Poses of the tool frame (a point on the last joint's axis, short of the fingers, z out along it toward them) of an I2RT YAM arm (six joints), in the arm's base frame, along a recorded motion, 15 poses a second.
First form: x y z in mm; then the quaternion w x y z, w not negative.
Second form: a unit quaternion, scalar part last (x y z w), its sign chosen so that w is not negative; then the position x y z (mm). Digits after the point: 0 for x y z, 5 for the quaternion.
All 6 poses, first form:
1: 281 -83 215 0.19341 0.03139 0.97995 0.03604
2: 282 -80 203 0.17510 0.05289 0.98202 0.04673
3: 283 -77 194 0.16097 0.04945 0.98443 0.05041
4: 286 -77 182 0.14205 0.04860 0.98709 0.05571
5: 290 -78 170 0.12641 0.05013 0.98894 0.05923
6: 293 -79 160 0.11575 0.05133 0.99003 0.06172
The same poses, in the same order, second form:
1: 0.03139 0.97995 0.03604 0.19341 281 -83 215
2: 0.05289 0.98202 0.04673 0.17510 282 -80 203
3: 0.04945 0.98443 0.05041 0.16097 283 -77 194
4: 0.04860 0.98709 0.05571 0.14205 286 -77 182
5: 0.05013 0.98894 0.05923 0.12641 290 -78 170
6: 0.05133 0.99003 0.06172 0.11575 293 -79 160
